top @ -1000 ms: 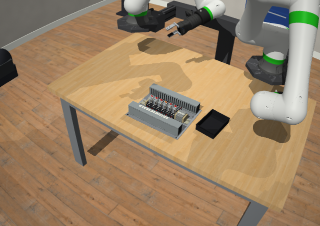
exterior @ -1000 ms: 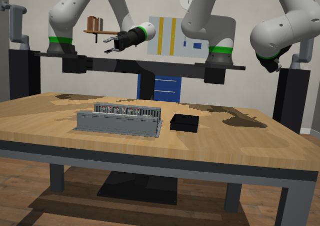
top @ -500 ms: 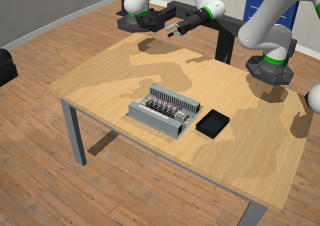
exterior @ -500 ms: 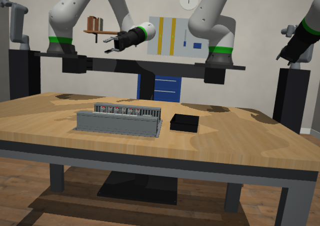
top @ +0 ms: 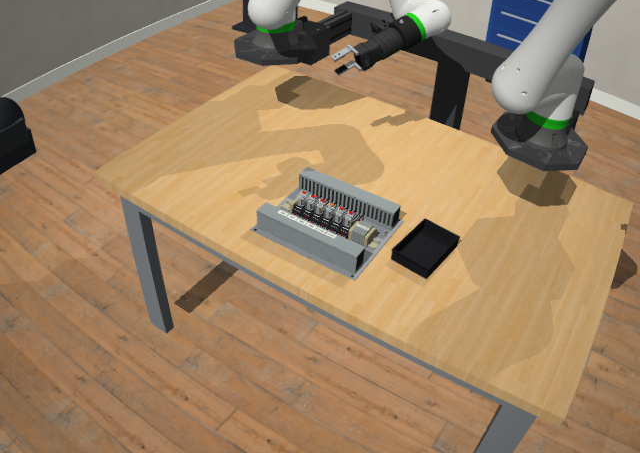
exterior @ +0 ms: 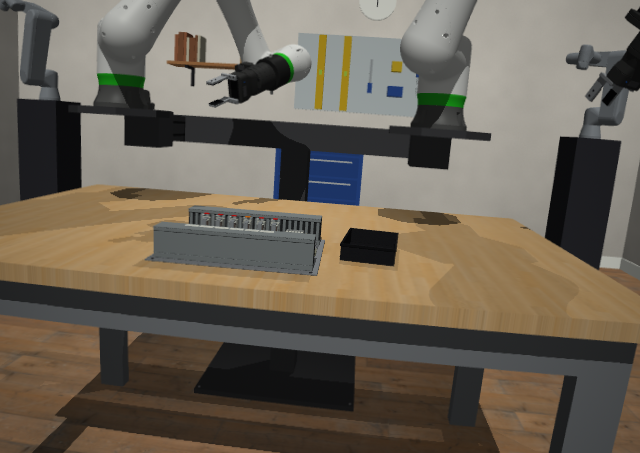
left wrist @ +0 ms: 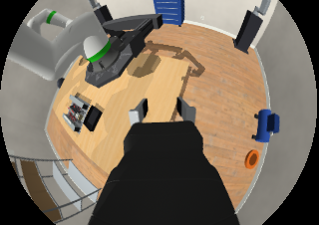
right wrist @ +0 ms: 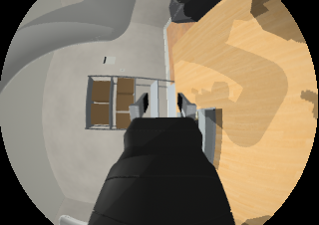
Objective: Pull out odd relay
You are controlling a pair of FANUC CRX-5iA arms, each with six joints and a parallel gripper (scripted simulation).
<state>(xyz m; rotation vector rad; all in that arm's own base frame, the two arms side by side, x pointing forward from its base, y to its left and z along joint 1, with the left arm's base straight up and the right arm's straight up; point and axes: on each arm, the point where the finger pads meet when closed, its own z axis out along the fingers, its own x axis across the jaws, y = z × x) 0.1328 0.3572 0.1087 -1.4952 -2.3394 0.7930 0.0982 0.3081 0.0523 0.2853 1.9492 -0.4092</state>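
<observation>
Right now my right hand is 30 cm above the grey relay panel, 27 cm short of it and 16 cm to the right of it. Round my right hand: black parts tray: 42 cm to the left, 31 cm below, 21 cm ahead.
</observation>
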